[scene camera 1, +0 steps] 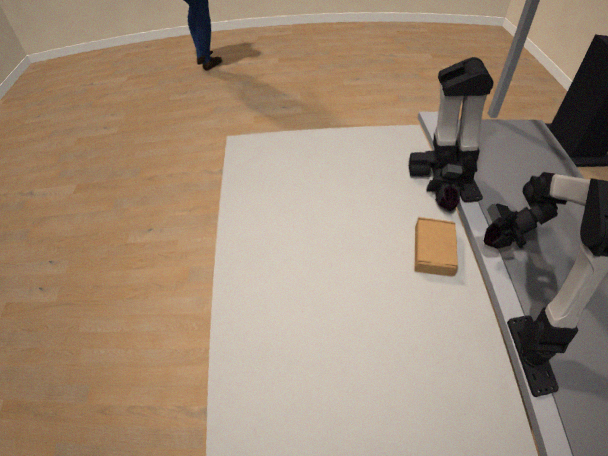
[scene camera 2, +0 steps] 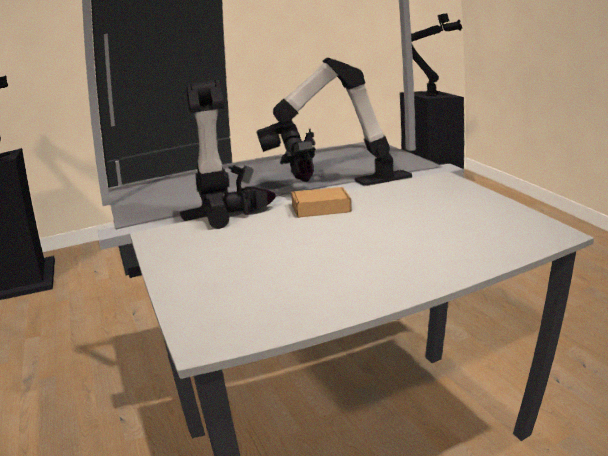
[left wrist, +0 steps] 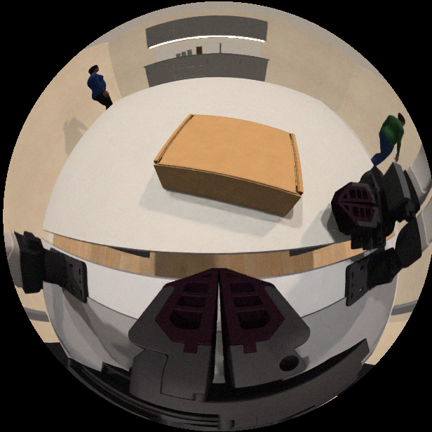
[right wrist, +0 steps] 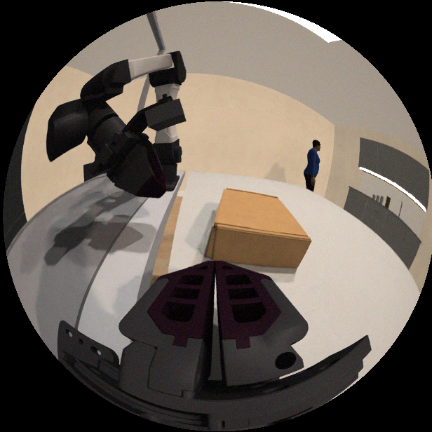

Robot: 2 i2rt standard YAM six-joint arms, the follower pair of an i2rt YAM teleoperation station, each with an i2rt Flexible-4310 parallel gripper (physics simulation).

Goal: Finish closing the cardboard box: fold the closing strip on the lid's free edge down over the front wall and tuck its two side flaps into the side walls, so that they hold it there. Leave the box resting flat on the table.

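Observation:
The cardboard box (scene camera 1: 436, 241) (scene camera 2: 322, 201) (left wrist: 230, 145) (right wrist: 260, 212) rests flat on the white table with its lid down. In the left wrist view, the wall nearest the camera is smooth under the lid edge, with a thin seam between them. Narrow double seams run along both side edges of the lid. No strip or flap stands out; tucked side flaps cannot be made out. My left gripper (scene camera 1: 489, 240) (scene camera 2: 304, 177) (left wrist: 218, 273) (right wrist: 162, 194) is shut and empty, above the table's robot-side edge, apart from the box. My right gripper (scene camera 1: 449, 202) (scene camera 2: 273, 196) (right wrist: 214, 266) is shut and empty, low beside the box.
The white table (scene camera 1: 310, 300) (scene camera 2: 350, 280) borders the grey station surface (scene camera 1: 520, 150) that carries both arms. In scene camera 1, the box lies near that border. A grey upright post (scene camera 1: 515, 60) (scene camera 2: 407, 75) stands behind the arms. A person in blue (left wrist: 97, 86) (right wrist: 313, 164) stands away from the table.

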